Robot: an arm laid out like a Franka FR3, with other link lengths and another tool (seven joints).
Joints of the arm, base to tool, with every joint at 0 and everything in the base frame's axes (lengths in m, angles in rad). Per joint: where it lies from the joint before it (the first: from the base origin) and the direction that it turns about. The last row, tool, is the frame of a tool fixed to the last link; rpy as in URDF.
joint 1: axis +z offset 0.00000 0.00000 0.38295
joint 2: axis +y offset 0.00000 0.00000 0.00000
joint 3: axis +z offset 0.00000 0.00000 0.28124
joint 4: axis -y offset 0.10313 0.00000 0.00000
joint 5: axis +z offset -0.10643 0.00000 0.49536
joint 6: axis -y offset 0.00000 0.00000 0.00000
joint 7: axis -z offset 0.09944 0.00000 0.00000
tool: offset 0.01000 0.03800 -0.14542 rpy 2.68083 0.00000 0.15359
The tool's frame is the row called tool.
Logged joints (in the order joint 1, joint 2, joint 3, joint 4, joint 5, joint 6, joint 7), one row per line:
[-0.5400 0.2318 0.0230 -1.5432 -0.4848 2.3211 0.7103]
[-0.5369 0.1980 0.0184 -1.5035 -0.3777 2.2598 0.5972]
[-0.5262 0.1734 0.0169 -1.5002 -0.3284 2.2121 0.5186]
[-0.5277 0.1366 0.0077 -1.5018 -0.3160 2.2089 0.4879]
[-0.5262 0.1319 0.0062 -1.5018 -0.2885 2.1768 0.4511]
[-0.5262 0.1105 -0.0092 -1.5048 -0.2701 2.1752 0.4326]
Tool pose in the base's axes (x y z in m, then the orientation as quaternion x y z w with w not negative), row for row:
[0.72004 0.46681 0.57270 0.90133 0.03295 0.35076 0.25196]
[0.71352 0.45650 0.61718 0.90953 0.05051 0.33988 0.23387]
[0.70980 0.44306 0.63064 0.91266 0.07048 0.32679 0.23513]
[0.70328 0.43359 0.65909 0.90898 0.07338 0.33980 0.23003]
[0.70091 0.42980 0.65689 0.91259 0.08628 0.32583 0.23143]
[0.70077 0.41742 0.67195 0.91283 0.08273 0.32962 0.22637]
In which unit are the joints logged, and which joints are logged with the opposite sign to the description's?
The joints are logged in radians. Opposite sign: joint 1.
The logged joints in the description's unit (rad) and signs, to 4 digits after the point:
[0.5400 0.2318 0.0230 -1.5432 -0.4848 2.3211 0.7103]
[0.5369 0.1980 0.0184 -1.5035 -0.3777 2.2598 0.5972]
[0.5262 0.1734 0.0169 -1.5002 -0.3284 2.2121 0.5186]
[0.5277 0.1366 0.0077 -1.5018 -0.3160 2.2089 0.4879]
[0.5262 0.1319 0.0062 -1.5018 -0.2885 2.1768 0.4511]
[0.5262 0.1105 -0.0092 -1.5048 -0.2701 2.1752 0.4326]

